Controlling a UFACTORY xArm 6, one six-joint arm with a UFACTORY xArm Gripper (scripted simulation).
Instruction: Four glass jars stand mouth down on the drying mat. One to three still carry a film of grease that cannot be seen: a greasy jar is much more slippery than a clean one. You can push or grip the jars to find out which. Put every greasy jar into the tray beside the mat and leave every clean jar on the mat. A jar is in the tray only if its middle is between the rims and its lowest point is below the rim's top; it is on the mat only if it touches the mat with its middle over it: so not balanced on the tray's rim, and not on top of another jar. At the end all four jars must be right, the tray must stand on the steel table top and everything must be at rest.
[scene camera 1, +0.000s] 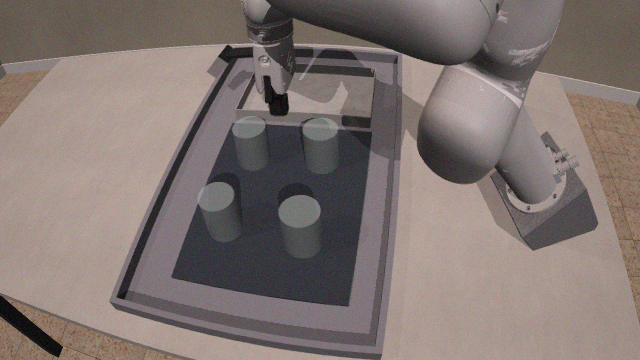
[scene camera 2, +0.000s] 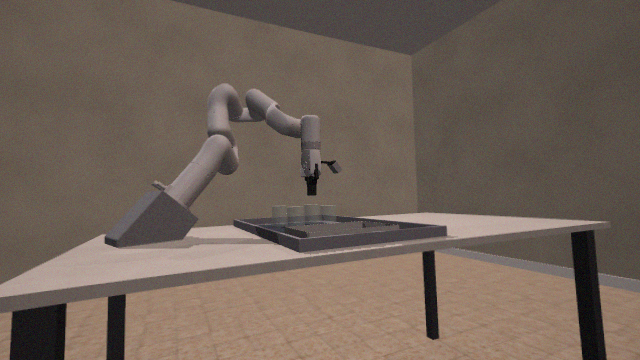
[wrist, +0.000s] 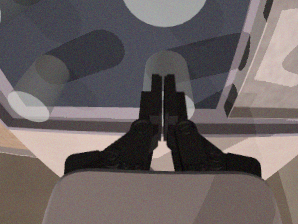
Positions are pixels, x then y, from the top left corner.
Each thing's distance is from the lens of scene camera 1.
my gripper (scene camera 1: 279, 112): 0.83 m
tray (scene camera 1: 334, 89): 1.09 m
jar (scene camera 1: 300, 216): 0.71 m
jar (scene camera 1: 320, 135): 0.83 m
